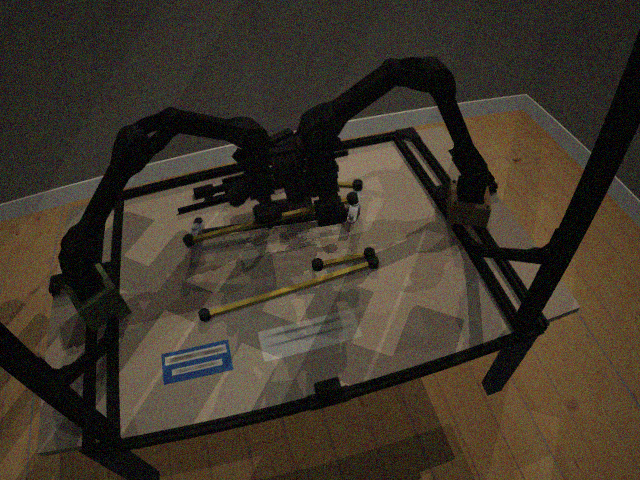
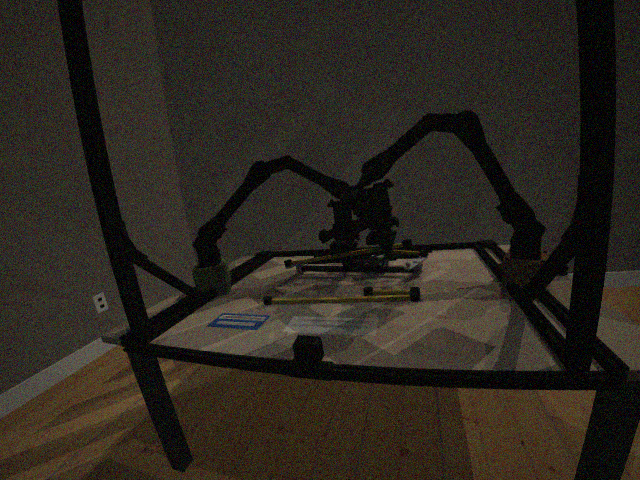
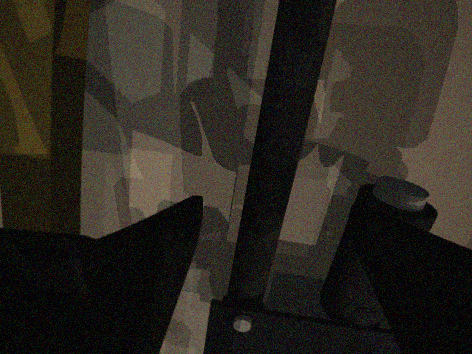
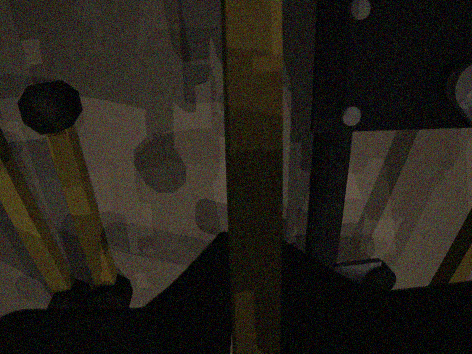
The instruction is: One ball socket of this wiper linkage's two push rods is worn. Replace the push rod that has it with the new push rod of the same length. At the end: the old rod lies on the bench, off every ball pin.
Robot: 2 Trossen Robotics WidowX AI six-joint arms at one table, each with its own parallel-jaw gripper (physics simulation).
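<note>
A long yellow push rod (image 1: 228, 230) (image 2: 328, 257) (image 4: 253, 116) with black ball sockets runs across the linkage at the back of the bench, its right end raised by a white pin (image 1: 352, 213). My right gripper (image 1: 330, 211) (image 2: 385, 240) (image 4: 243, 242) is shut on this rod near its right end. My left gripper (image 1: 266, 213) (image 2: 339, 243) (image 3: 276, 209) is open and straddles the linkage's black bar (image 3: 284, 105) without gripping it. A new long rod (image 1: 285, 288) (image 2: 339, 299) and a new short rod (image 1: 344, 258) (image 2: 390, 291) lie on the bench in front. A short rod (image 1: 348, 185) sits behind on the linkage.
A second white pin (image 1: 197, 224) stands at the left end of the linkage. A blue label (image 1: 196, 361) (image 2: 238, 321) and a pale label (image 1: 304, 335) lie near the front. A black frame (image 1: 413, 367) rims the bench, with a black block (image 1: 328, 385) (image 2: 308, 349) at its front edge.
</note>
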